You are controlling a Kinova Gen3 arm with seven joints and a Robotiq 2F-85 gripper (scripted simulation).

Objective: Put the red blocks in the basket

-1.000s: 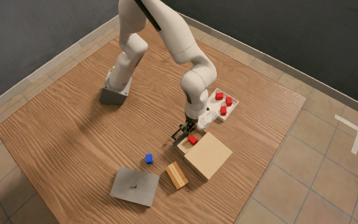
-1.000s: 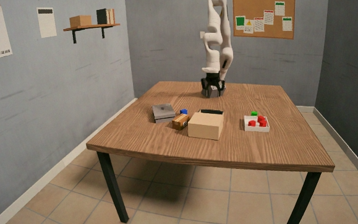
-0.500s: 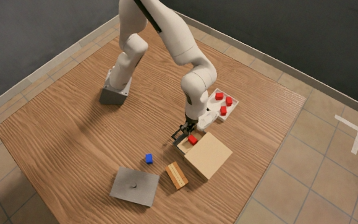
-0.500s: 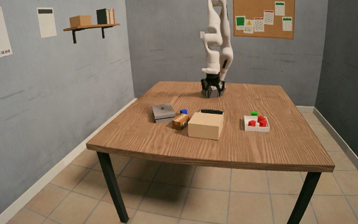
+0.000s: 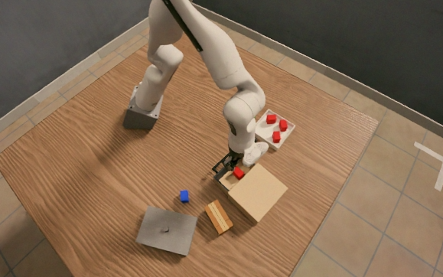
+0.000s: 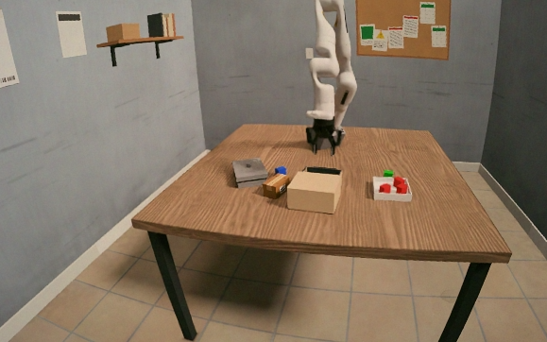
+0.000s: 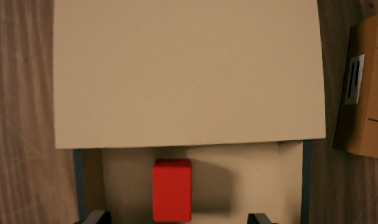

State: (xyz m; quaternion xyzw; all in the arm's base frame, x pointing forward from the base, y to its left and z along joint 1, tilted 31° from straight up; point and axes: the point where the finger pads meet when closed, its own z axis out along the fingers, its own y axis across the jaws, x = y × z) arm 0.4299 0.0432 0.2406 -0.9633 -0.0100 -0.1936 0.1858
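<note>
Right now the light wooden cabinet is 6 cm ahead of my hand and 12 cm below it. The rest, counted from my hand: white basket (8 cm behind, 26 cm to the left, 15 cm below); then blue block (6 cm behind, 22 cm to the right, 14 cm below); then brown cardboard box (9 cm ahead, 16 cm to the right, 12 cm below).
</note>
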